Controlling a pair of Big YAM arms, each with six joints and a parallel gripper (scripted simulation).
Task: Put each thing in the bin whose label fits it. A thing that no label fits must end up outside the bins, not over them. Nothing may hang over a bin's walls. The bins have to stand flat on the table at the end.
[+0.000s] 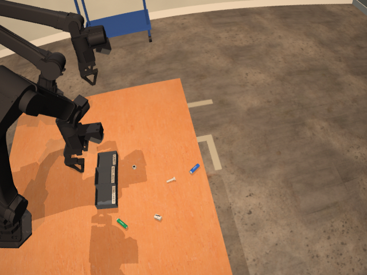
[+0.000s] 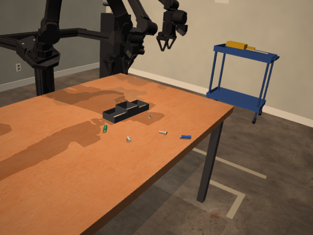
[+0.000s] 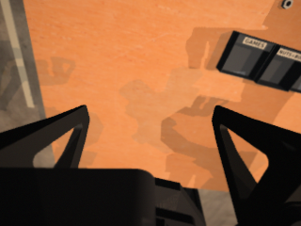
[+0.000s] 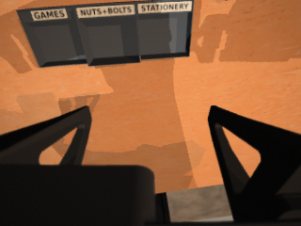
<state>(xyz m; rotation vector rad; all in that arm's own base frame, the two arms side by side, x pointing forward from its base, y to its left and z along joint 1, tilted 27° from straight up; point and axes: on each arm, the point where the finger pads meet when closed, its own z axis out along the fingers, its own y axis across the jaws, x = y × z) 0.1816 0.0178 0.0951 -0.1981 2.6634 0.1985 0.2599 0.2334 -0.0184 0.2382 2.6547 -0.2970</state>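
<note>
Right now the pencil sharpener is 230 mm ahead of my right hand, 210 mm below it and 130 mm to the right of it. The rest, counted from my right hand: bolt: 290 mm ahead, 210 mm below, 30 mm to the left; green battery: 210 mm below, 150 mm to the right, 100 mm ahead; nut: 210 mm below, 140 mm ahead, 100 mm to the left.
</note>
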